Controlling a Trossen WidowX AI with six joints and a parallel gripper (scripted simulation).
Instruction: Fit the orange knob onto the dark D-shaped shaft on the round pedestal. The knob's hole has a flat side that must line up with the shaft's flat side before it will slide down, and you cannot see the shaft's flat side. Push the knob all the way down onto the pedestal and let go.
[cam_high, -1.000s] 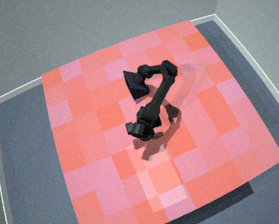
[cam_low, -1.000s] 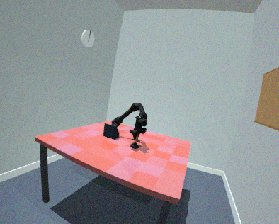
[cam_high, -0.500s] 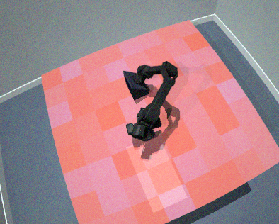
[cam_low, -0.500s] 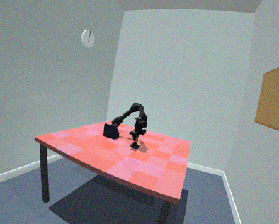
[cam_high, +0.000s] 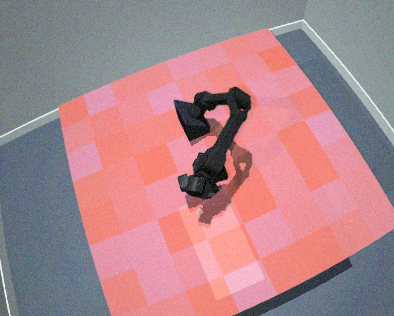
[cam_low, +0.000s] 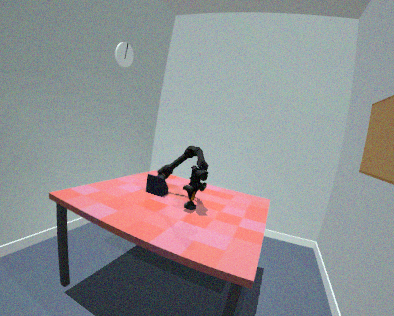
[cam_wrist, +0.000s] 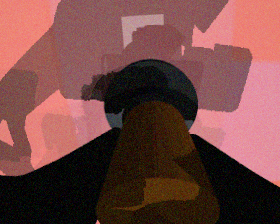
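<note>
Now: gripper tip 20 mm below the orange knob. Round my gripper tip: round dark pedestal (40 mm below).
</note>
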